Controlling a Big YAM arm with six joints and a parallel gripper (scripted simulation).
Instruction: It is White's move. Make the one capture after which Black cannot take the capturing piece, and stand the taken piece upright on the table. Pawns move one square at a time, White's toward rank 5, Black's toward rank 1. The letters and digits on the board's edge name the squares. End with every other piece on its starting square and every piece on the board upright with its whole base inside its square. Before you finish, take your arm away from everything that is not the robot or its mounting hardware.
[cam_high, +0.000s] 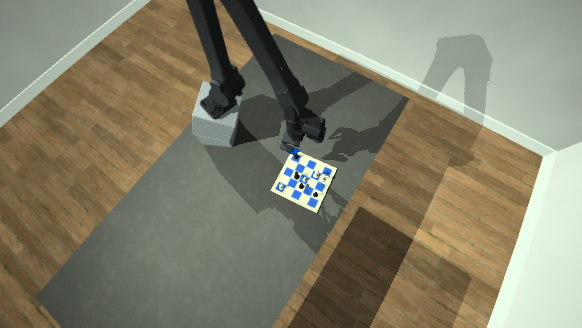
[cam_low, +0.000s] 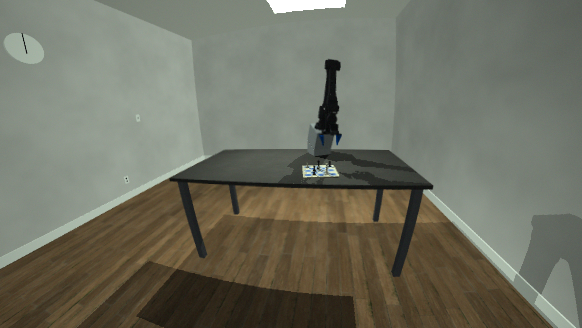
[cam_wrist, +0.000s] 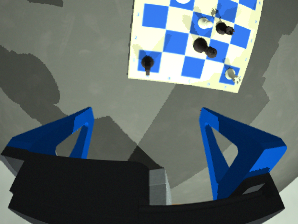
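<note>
Right now my hand is 140 mm above the black piece. The rest, counted from my hand: cream chessboard (160 mm below, 100 mm ahead, 50 mm to the right); white piece (150 mm to the right, 140 mm below, 50 mm ahead).
</note>
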